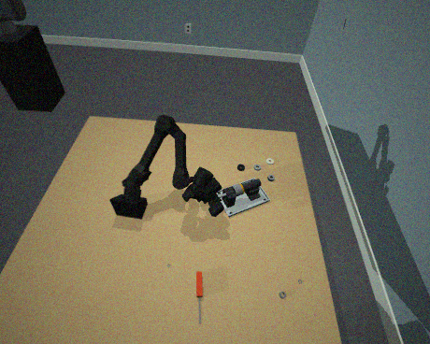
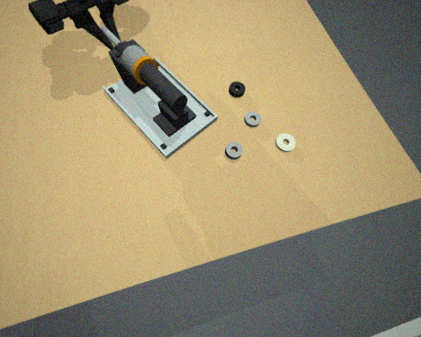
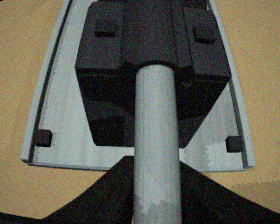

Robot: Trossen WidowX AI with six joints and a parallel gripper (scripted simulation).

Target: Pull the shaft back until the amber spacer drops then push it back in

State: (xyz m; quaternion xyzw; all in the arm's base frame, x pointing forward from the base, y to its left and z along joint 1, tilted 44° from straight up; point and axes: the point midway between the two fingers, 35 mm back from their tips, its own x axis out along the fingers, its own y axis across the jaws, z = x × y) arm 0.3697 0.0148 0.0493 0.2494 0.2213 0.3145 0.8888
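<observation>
My gripper tip is now 40 mm short of the grey shaft, 20 mm to the right of it and 20 mm below it. From my gripper tip the other things lie so: amber spacer 90 mm ahead, 50 mm to the left, 20 mm above.
</observation>
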